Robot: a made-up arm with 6 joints. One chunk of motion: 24 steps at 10 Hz.
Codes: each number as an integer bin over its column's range. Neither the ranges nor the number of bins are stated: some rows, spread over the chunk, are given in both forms.
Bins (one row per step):
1: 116 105 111 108 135 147
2: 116 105 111 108 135 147
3: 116 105 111 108 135 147
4: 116 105 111 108 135 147
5: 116 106 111 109 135 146
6: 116 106 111 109 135 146
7: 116 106 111 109 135 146
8: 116 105 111 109 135 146
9: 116 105 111 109 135 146
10: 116 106 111 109 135 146
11: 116 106 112 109 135 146
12: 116 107 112 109 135 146
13: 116 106 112 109 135 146
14: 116 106 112 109 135 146
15: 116 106 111 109 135 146
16: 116 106 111 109 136 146
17: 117 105 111 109 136 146
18: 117 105 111 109 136 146
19: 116 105 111 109 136 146
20: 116 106 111 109 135 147
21: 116 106 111 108 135 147
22: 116 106 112 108 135 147
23: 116 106 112 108 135 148
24: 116 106 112 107 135 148
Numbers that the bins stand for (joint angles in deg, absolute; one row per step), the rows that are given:
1: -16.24 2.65 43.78 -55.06 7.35 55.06
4: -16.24 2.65 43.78 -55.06 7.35 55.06
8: -16.24 2.65 43.78 -52.24 7.35 52.24
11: -16.24 3.53 44.89 -52.24 7.35 52.24
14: -16.24 3.53 44.89 -52.24 7.35 52.24
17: -14.82 2.65 43.78 -52.24 8.33 52.24
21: -16.24 3.53 43.78 -55.06 7.35 55.06
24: -16.24 3.53 44.89 -57.88 7.35 57.88
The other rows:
2: -16.24 2.65 43.78 -55.06 7.35 55.06
3: -16.24 2.65 43.78 -55.06 7.35 55.06
5: -16.24 3.53 43.78 -52.24 7.35 52.24
6: -16.24 3.53 43.78 -52.24 7.35 52.24
7: -16.24 3.53 43.78 -52.24 7.35 52.24
9: -16.24 2.65 43.78 -52.24 7.35 52.24
10: -16.24 3.53 43.78 -52.24 7.35 52.24
12: -16.24 4.41 44.89 -52.24 7.35 52.24
13: -16.24 3.53 44.89 -52.24 7.35 52.24
15: -16.24 3.53 43.78 -52.24 7.35 52.24
16: -16.24 3.53 43.78 -52.24 8.33 52.24
18: -14.82 2.65 43.78 -52.24 8.33 52.24
19: -16.24 2.65 43.78 -52.24 8.33 52.24
20: -16.24 3.53 43.78 -52.24 7.35 55.06
22: -16.24 3.53 44.89 -55.06 7.35 55.06
23: -16.24 3.53 44.89 -55.06 7.35 57.88

